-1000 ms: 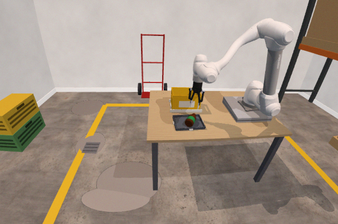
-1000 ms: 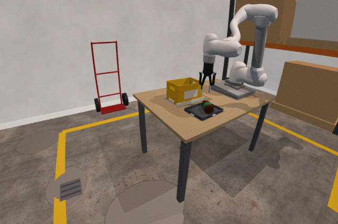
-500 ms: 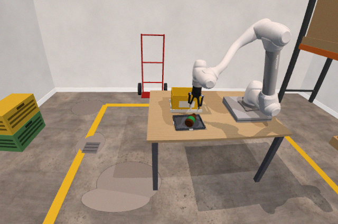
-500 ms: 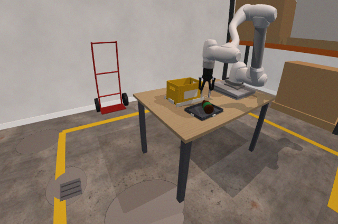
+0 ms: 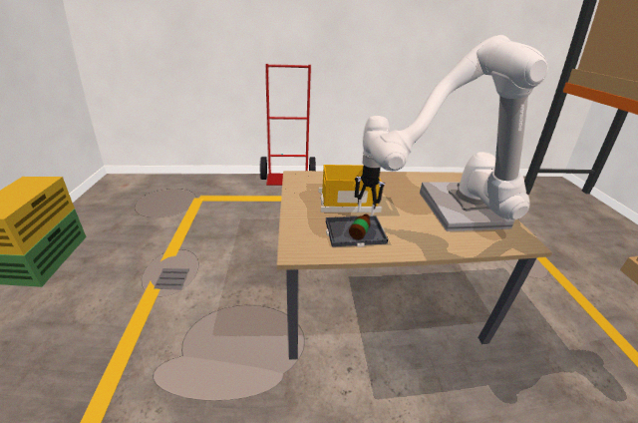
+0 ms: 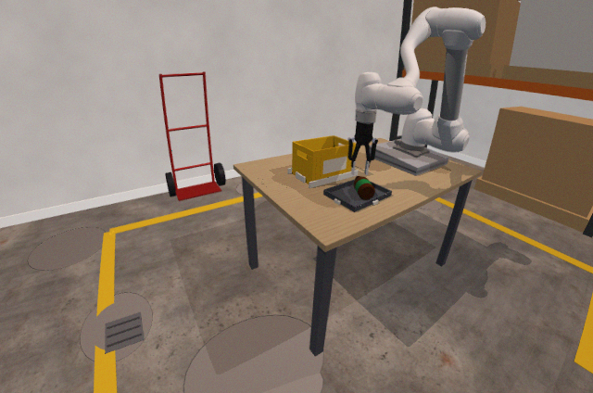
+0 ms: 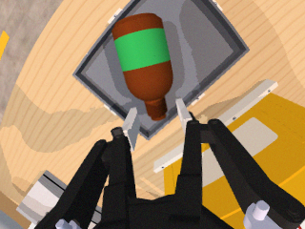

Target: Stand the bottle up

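The bottle is 3 cm ahead of my hand, 5 cm to the left of it and 6 cm below it. The rest, counted from my hand: dark tray 5 cm ahead, 5 cm to the left, 9 cm below; then yellow crate 3 cm ahead, 22 cm to the right, 2 cm below.
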